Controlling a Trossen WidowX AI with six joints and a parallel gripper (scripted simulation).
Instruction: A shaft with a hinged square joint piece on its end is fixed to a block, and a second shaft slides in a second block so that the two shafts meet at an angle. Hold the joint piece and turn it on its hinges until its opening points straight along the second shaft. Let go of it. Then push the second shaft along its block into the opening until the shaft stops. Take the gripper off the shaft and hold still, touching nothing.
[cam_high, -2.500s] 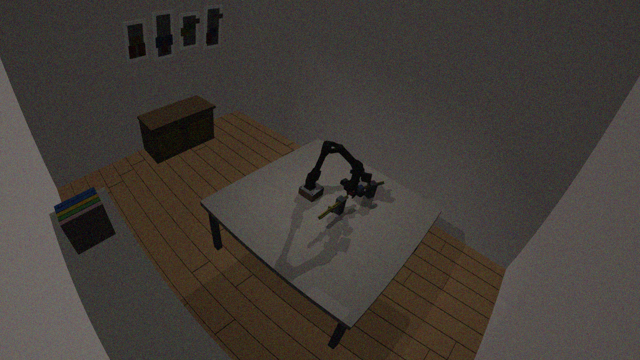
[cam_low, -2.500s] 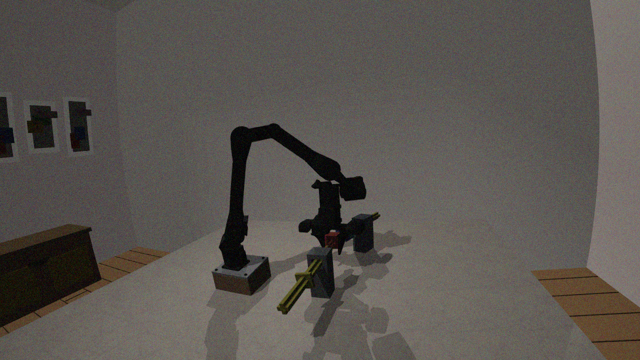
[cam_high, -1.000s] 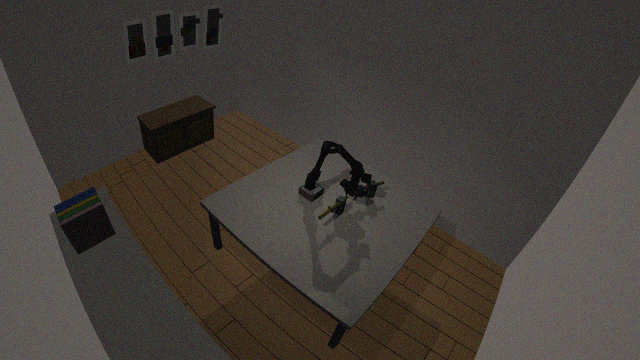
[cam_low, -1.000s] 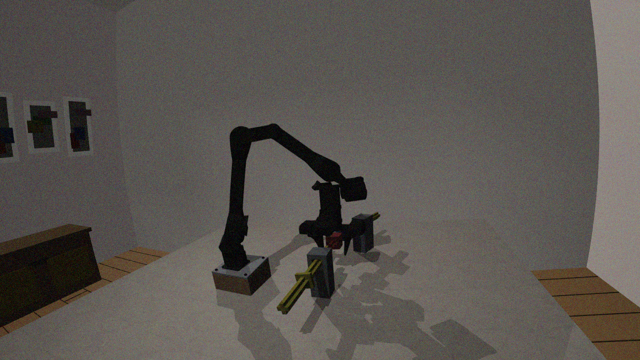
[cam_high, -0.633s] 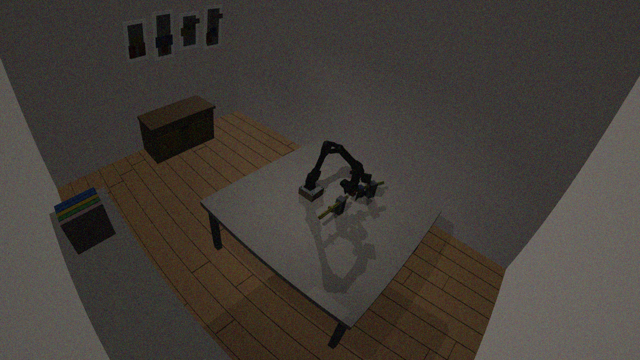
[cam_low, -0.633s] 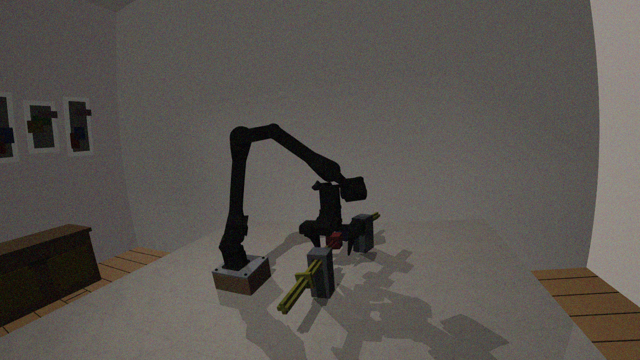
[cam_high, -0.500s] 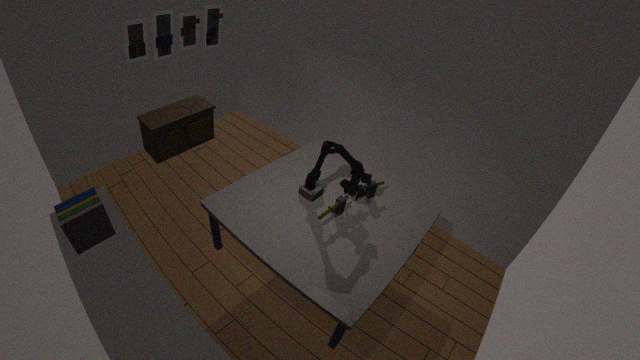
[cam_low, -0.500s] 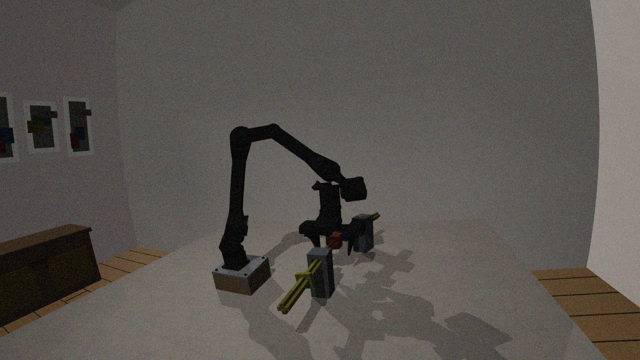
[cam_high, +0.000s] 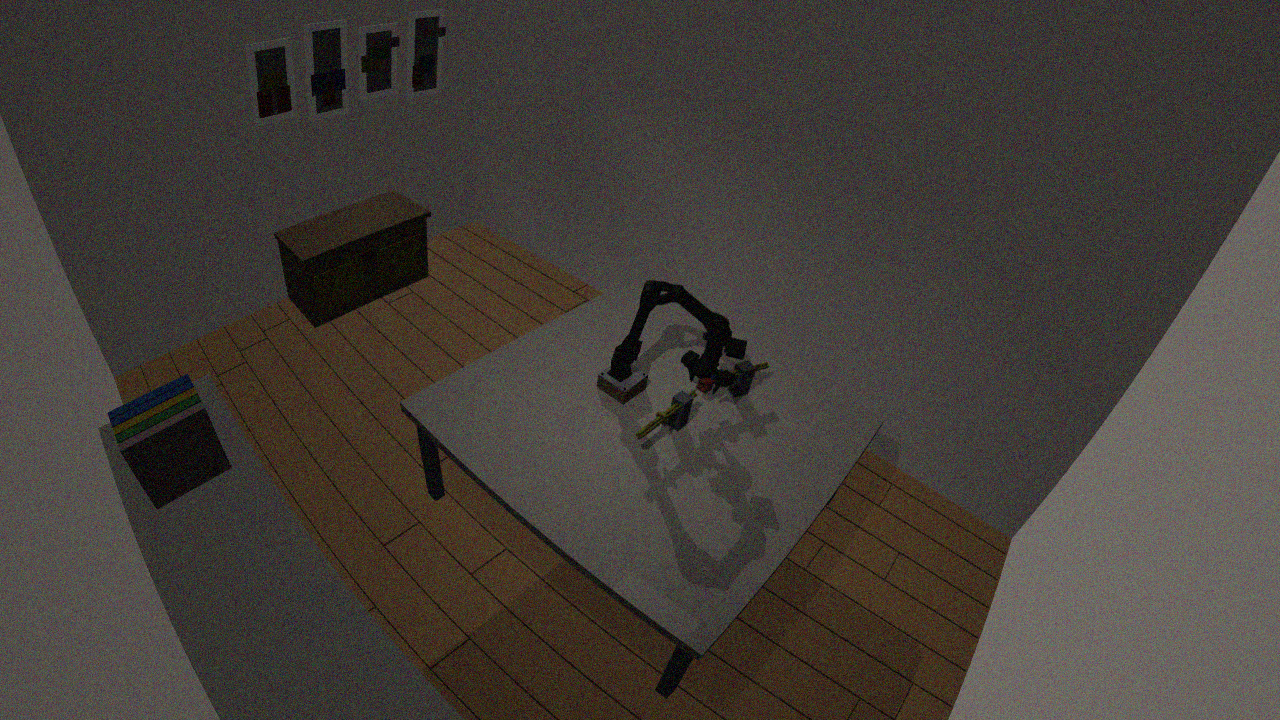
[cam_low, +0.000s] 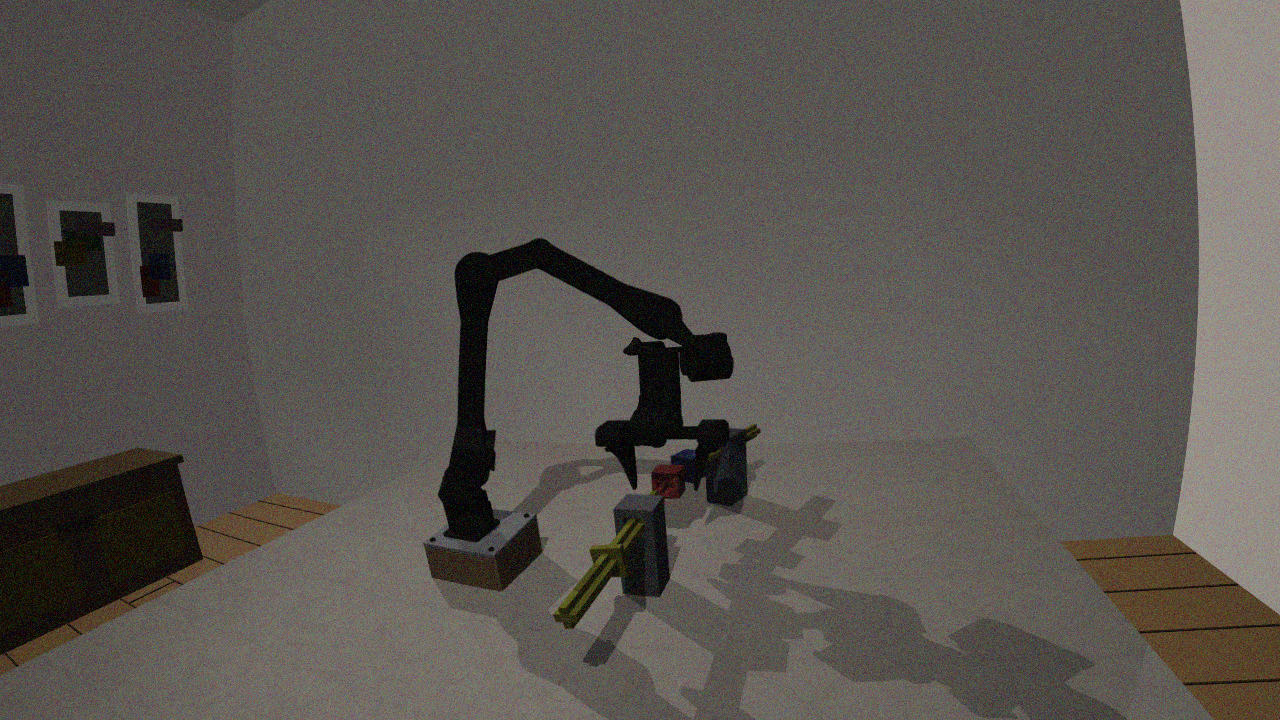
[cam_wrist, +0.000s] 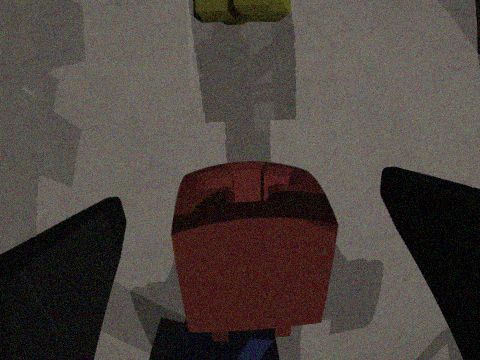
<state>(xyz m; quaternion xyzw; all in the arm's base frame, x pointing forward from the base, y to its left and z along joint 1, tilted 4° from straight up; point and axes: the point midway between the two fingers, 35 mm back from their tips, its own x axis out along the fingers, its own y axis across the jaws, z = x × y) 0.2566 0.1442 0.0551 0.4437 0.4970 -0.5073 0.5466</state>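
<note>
Right now the red square joint piece is 2 cm to the left of my gripper tip and 1 cm above it.
</note>
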